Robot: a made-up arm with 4 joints.
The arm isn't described. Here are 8 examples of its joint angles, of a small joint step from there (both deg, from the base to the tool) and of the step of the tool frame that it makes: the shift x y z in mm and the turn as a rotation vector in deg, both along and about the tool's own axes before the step.
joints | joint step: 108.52 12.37 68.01 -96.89 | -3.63 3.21 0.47 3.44
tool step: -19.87 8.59 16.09 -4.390 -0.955 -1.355
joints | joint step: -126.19 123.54 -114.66 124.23 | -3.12 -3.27 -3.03 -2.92
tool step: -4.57 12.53 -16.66 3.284 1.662 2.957
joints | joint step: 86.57 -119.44 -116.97 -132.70 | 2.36 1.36 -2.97 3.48
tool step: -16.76 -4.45 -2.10 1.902 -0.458 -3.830
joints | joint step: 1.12 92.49 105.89 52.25 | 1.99 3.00 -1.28 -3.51
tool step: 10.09 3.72 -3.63 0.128 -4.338 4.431
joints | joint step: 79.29 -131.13 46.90 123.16 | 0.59 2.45 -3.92 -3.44
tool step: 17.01 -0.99 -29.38 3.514 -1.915 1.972
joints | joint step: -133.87 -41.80 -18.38 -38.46 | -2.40 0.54 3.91 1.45
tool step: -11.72 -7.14 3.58 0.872 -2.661 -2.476
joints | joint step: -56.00 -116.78 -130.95 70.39 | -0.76 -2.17 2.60 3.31
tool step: -25.23 8.10 -18.94 2.400 1.249 -4.421
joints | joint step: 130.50 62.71 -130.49 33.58 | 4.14 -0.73 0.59 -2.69
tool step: 33.82 -9.84 -15.64 -1.644 -3.162 3.686
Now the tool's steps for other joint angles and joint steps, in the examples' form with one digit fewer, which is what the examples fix.
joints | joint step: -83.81 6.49 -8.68 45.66 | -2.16 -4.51 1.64 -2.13
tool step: 57.1 28.2 -23.7 3.21 -0.70 6.30
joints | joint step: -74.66 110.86 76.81 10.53 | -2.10 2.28 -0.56 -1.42
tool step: -6.6 -9.9 -15.9 1.71 -1.77 0.12
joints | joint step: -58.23 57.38 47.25 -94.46 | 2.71 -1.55 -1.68 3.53
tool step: -17.0 -9.1 -9.0 2.33 3.84 -3.54
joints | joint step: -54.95 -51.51 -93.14 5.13 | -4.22 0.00 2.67 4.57
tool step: -33.5 -15.1 -4.3 -0.64 0.00 -7.19
